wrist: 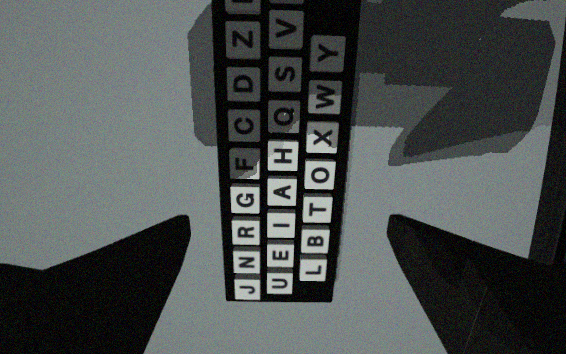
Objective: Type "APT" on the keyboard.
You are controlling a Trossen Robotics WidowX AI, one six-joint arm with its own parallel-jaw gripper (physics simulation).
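Places are measured from the arm's base along level axes (x left, y up, z ahead), in millimetres.
Where they show: gripper, fingertip midpoint: point(290, 225).
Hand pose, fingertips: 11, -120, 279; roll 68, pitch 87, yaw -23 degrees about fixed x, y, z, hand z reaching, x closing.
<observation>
Each offset is from my fingertips to the top centre of the thing, as dx, dy, dz. "spot": to the spot under its first point. Level surfaces: height alone.
A black keyboard @(spot: +66, -30, +7) point(280, 298) with white letter keys runs from the top edge of the wrist view to below its middle, its letters turned sideways. The A key @(-6, -24, +3) point(282, 192) is in the middle row, between H and I. The T key @(+5, -24, -15) point(317, 208) is in the right row, between O and B. The P key does not show; the keyboard's far end is cut off by the top edge. My gripper point(290, 225) is open and empty, its black fingers wide apart, one on each side of the keyboard in the view.
The keyboard lies on a grey surface @(dy -42) point(100, 125). Dark shadows point(475, 65) fall across the upper right and over the upper keys. A dark strip point(550, 200) runs along the right edge of the view.
</observation>
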